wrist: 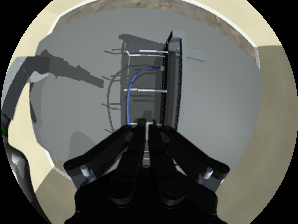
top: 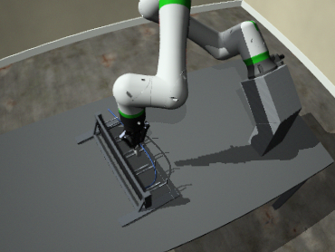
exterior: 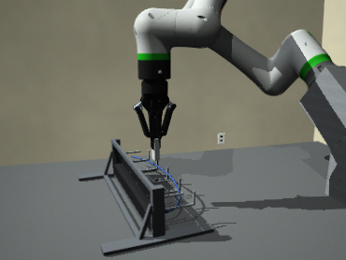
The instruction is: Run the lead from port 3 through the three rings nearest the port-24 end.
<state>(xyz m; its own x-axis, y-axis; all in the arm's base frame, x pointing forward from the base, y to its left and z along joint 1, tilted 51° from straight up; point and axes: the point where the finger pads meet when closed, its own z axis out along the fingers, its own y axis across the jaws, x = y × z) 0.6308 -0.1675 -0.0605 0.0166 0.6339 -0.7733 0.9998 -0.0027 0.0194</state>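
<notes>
Now: the rack 11 cm below my hand, 6 cm ahead of it and 5 cm to the right of it.
</notes>
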